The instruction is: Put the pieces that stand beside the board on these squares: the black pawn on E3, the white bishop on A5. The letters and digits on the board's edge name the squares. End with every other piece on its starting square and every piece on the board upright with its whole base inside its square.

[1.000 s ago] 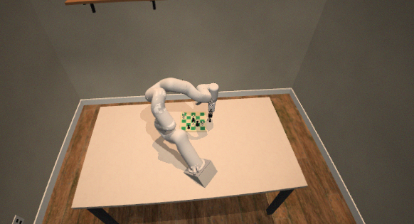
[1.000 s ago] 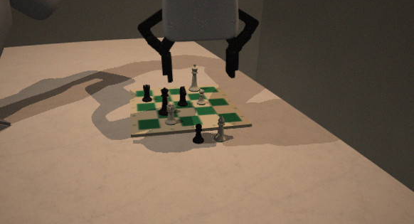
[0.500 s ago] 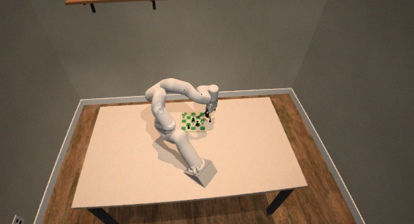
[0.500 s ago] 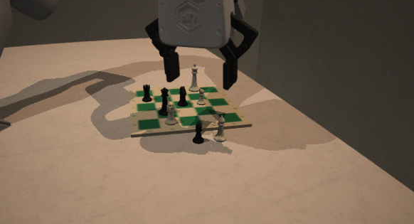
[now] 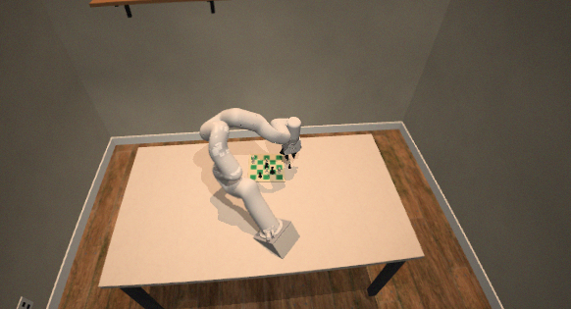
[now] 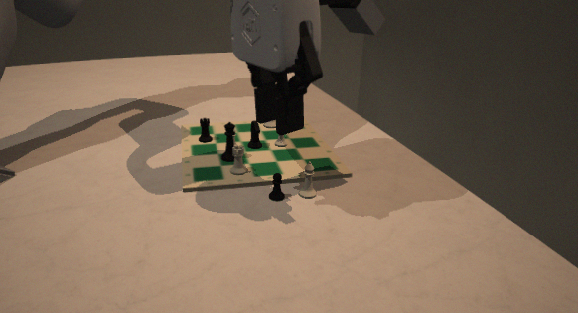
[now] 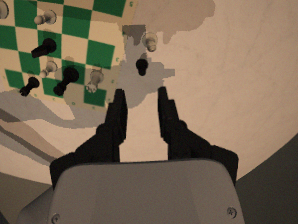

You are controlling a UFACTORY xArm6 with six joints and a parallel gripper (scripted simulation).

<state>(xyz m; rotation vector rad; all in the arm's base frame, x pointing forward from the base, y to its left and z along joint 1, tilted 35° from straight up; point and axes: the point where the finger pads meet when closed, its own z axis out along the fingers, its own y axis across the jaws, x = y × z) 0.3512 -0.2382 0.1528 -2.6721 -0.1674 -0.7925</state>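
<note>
My gripper is now 100 mm above the black pawn. Round my hand: black bishop: 20 mm ahead, 130 mm to the left, 90 mm below; black rook: 50 mm behind, 180 mm to the left, 90 mm below; chessboard: 20 mm ahead, 140 mm to the left, 110 mm below.
</note>
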